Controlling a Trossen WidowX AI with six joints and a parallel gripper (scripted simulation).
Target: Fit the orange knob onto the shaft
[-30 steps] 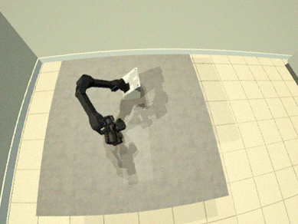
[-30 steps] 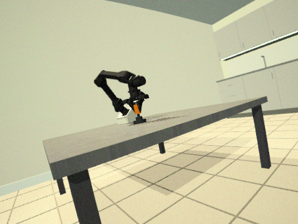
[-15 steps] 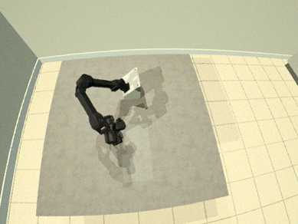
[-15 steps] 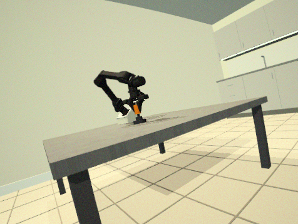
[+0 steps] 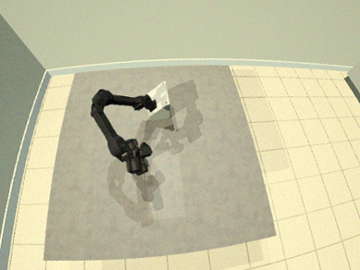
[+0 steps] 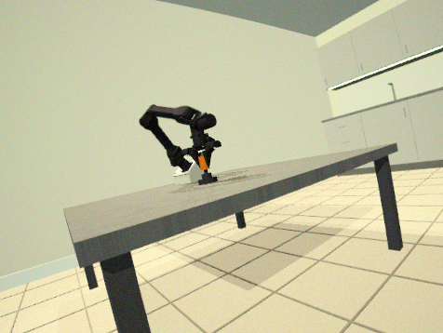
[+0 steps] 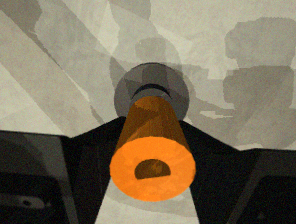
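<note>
Now: the orange knob 2 cm above my gripper tip. The rest, counted from my gripper tip: round pedestal 4 cm below.
</note>
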